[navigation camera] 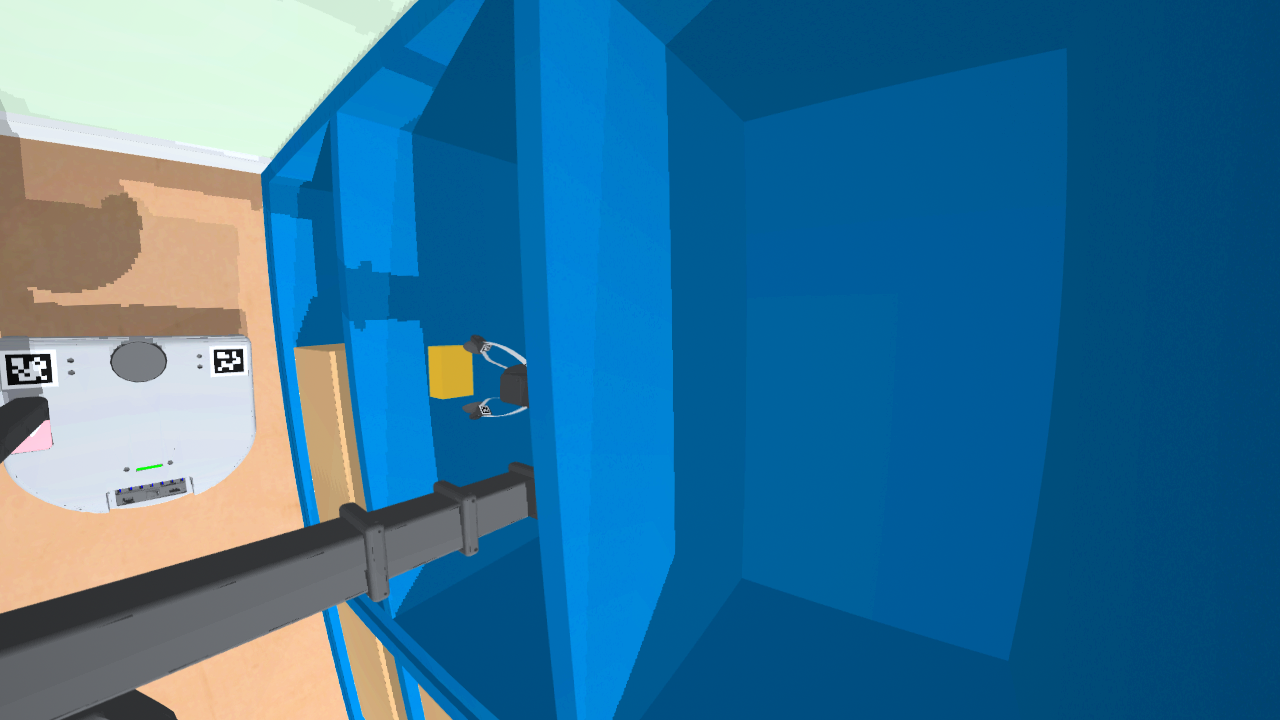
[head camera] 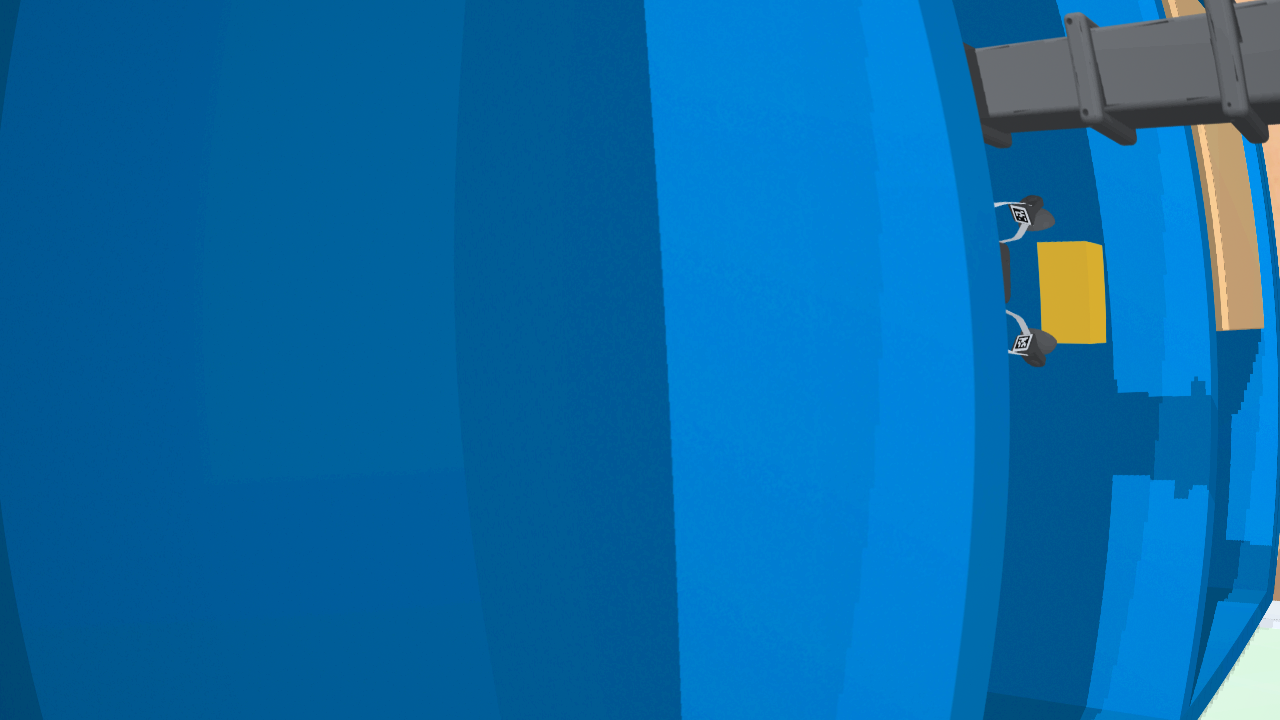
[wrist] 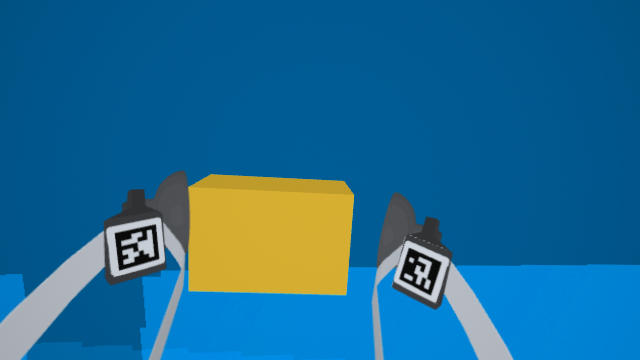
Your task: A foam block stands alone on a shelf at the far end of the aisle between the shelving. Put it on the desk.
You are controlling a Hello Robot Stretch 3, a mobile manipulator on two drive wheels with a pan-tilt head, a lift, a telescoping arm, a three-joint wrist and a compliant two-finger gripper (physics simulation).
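Seen in the pictures: gripper, between the fingertips: (navigation camera: 469, 376) (head camera: 1045, 281) (wrist: 289, 209); robot's base, origin of its link: (navigation camera: 140, 359).
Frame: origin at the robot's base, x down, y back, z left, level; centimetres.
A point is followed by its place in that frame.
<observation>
The yellow foam block (head camera: 1065, 291) @[y 1.4, x -57.8, z -39.6 cm] (navigation camera: 450, 371) @[y 1.1, x -57.8, z -38.3 cm] (wrist: 270, 240) @[y 1.3, x -57.9, z -39.9 cm] stands on a blue shelf (head camera: 1154, 313) @[y -0.3, x -53.3, z -30.6 cm] (navigation camera: 384, 402) @[y 5.9, x -53.3, z -28.8 cm] (wrist: 280, 325) @[y 2.0, x -53.4, z -31.7 cm]. My gripper (head camera: 1042, 280) @[y 2.3, x -58.1, z -41.8 cm] (navigation camera: 473, 377) @[y 2.3, x -58.1, z -41.8 cm] (wrist: 289, 209) @[y 2.3, x -58.1, z -41.8 cm] is open, with its fingertips at the block. In the wrist view the block shows between the fingers, off centre: its left side lies right along the left fingertip, and a gap shows to the right fingertip. I cannot tell whether the left fingertip touches it. The desk does not show in these views.
My extended arm (head camera: 1154, 80) @[y 9.7, x -93.8, z -15.4 cm] (navigation camera: 268, 573) @[y 8.8, x -94.0, z -5.0 cm] reaches into the shelf bay. A higher blue shelf board (head camera: 769, 268) @[y 1.2, x -99.1, z -36.3 cm] (navigation camera: 617, 268) @[y -12.3, x -99.1, z -32.9 cm] partly hides the wrist. A light wooden piece (head camera: 1239, 241) @[y 8.8, x -23.0, z -26.9 cm] (navigation camera: 320, 420) @[y 13.3, x -22.7, z -27.2 cm] lies at a lower level. My base (navigation camera: 179, 420) @[y 11.0, x -16.0, z -4.9 cm] stands on the floor outside the shelving.
</observation>
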